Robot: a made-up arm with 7 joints. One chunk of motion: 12 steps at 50 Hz.
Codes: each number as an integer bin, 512 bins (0 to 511) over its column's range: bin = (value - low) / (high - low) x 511, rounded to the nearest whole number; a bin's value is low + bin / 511 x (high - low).
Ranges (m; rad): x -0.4..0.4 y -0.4..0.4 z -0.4..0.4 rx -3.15..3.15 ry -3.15..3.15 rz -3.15..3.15
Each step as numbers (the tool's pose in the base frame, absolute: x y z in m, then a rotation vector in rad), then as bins.
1 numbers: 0.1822 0.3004 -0.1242 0.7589 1.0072 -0.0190
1 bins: 372 447 176 317 337 254
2 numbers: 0.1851 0.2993 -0.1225 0.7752 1.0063 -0.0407
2 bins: 374 447 177 318 337 252
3 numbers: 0.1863 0.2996 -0.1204 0.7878 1.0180 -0.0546
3 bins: 374 447 179 319 338 251
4 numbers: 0.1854 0.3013 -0.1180 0.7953 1.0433 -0.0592
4 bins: 374 448 180 320 340 251
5 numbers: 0.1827 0.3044 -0.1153 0.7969 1.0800 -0.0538
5 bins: 372 450 182 320 343 251
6 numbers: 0.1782 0.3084 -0.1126 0.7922 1.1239 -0.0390
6 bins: 369 452 184 320 347 252
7 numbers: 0.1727 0.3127 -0.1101 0.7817 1.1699 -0.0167
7 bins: 366 455 185 319 350 254
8 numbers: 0.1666 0.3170 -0.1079 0.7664 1.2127 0.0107
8 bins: 362 458 187 318 354 256
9 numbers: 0.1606 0.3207 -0.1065 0.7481 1.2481 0.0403
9 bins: 358 460 187 316 357 259
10 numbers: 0.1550 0.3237 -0.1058 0.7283 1.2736 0.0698
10 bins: 355 462 188 315 359 261
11 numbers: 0.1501 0.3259 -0.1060 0.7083 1.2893 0.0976
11 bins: 351 464 188 313 360 263
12 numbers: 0.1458 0.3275 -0.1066 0.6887 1.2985 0.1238
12 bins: 349 465 187 311 361 266
